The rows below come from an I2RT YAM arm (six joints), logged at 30 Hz.
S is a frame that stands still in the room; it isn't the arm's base.
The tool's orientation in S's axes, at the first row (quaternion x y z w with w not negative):
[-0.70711 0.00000 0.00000 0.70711]
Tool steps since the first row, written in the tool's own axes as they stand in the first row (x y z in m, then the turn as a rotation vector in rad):
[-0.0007 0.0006 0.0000 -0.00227 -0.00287 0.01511]
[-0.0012 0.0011 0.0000 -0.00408 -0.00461 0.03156]
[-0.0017 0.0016 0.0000 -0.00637 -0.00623 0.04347]
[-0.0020 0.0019 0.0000 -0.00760 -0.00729 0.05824]
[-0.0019 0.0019 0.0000 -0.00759 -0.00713 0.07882]
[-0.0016 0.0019 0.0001 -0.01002 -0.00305 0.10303]
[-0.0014 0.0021 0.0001 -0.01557 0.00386 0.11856]
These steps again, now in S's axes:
[-0.0007 0.0000 -0.0006 -0.00227 0.01511 0.00287]
[-0.0012 0.0000 -0.0011 -0.00408 0.03156 0.00461]
[-0.0017 0.0000 -0.0016 -0.00637 0.04347 0.00623]
[-0.0020 0.0000 -0.0019 -0.00760 0.05824 0.00729]
[-0.0019 0.0000 -0.0019 -0.00759 0.07882 0.00713]
[-0.0016 0.0001 -0.0019 -0.01002 0.10303 0.00305]
[-0.0014 0.0001 -0.0021 -0.01557 0.11856 -0.00386]

